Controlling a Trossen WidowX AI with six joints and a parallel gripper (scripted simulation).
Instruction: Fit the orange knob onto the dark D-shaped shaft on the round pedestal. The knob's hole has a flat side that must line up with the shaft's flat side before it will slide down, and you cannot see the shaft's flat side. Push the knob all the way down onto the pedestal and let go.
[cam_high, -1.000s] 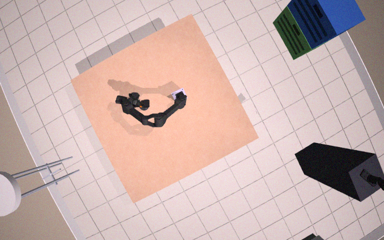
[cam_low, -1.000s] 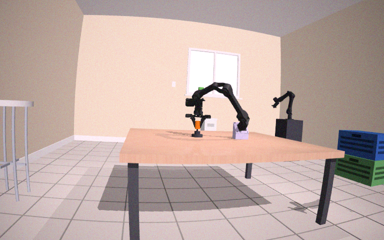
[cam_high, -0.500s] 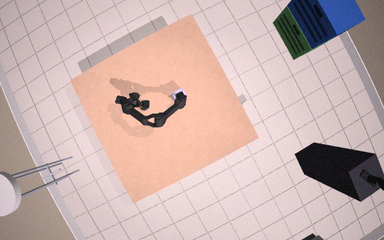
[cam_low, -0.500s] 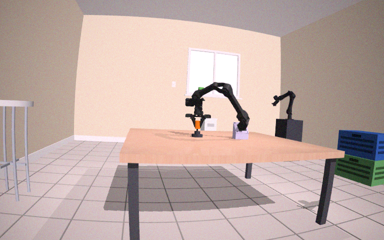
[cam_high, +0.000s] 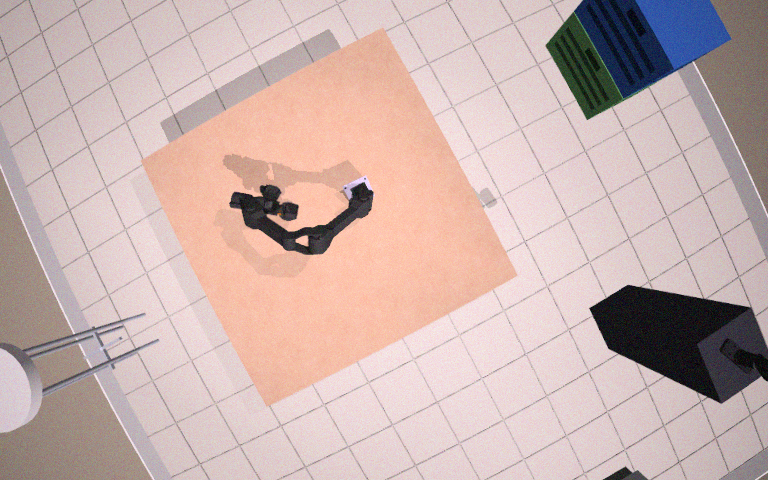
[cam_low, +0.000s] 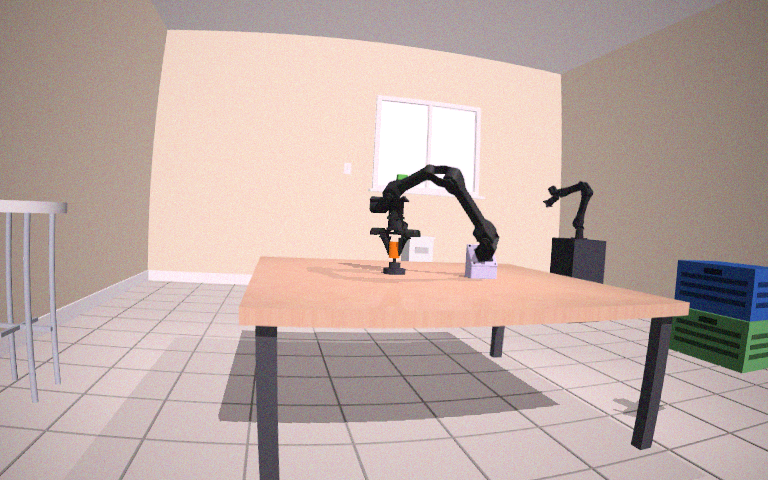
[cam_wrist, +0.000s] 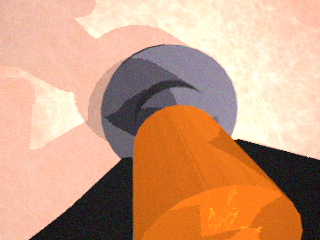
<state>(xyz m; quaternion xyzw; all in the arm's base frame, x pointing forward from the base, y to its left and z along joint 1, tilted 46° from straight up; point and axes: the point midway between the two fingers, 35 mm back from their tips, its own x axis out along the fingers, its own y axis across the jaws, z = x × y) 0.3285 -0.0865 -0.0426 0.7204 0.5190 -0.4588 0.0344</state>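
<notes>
My gripper tip is now 40 mm above the round pedestal. The rest, counted from my gripper tip: orange knob (20 mm above).
</notes>
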